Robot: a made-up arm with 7 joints.
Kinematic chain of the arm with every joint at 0, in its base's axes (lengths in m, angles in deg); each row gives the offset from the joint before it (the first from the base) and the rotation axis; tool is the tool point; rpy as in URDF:
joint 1: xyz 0 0 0.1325 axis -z
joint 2: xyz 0 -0.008 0.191 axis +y
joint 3: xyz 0 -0.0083 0.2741 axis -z
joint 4: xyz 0 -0.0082 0.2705 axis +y
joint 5: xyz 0 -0.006 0.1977 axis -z
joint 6: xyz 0 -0.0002 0.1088 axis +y
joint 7: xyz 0 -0.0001 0.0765 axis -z
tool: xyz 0 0 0 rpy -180 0 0
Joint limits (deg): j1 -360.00..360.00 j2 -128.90..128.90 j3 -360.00..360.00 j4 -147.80..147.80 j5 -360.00..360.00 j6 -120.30..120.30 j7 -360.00..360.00
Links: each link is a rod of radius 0.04 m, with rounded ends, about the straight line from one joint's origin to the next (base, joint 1, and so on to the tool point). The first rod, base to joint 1, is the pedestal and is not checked.
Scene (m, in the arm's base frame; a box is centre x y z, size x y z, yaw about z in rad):
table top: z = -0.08
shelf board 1: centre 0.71 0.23 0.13 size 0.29 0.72 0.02 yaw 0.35
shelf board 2: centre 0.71 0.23 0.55 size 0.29 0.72 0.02 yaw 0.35
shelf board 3: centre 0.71 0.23 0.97 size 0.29 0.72 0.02 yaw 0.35
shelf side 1: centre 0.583 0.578 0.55 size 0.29 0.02 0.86 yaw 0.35
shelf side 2: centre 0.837 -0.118 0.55 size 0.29 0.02 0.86 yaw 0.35
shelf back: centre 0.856 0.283 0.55 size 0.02 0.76 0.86 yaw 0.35
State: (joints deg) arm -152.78 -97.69 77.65 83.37 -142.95 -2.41 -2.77
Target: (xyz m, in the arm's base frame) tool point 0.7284 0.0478 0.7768
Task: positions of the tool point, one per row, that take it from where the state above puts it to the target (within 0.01 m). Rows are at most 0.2 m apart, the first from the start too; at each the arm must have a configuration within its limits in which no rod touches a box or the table.
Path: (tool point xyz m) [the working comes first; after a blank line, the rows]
Joints at the target: -161.42 -62.99 67.34 47.23 -143.14 3.81 -2.77
Straight joint move there: touches shelf board 2.

1: 0.6348 0.0524 0.3124
2: 0.5583 0.0245 0.3127
3: 0.4752 -0.0048 0.3104
4: 0.5355 -0.0268 0.4474
5: 0.5496 -0.0368 0.6094
6: 0.5132 -0.0308 0.7768
7: 0.5947 -0.0087 0.7868
8: 0.6676 0.0179 0.7858
9: 0.7284 0.0478 0.7768

